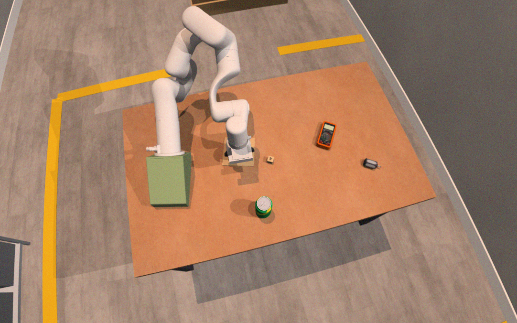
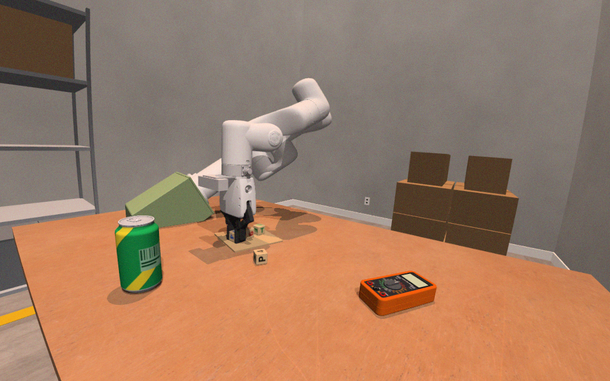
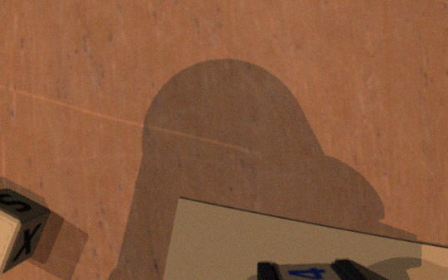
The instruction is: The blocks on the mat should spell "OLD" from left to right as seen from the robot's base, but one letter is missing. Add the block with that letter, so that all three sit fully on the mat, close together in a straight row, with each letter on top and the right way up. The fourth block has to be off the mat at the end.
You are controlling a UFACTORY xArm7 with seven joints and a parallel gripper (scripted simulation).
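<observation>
The tan mat lies 40 mm to the left of my hand and 20 mm below it. Also, from my hand: can (250 mm to the right, 40 mm ahead, 40 mm above); block marked p (130 mm ahead, 40 mm to the right, 10 mm below); small dark object (570 mm ahead, 170 mm to the right, 10 mm below).
</observation>
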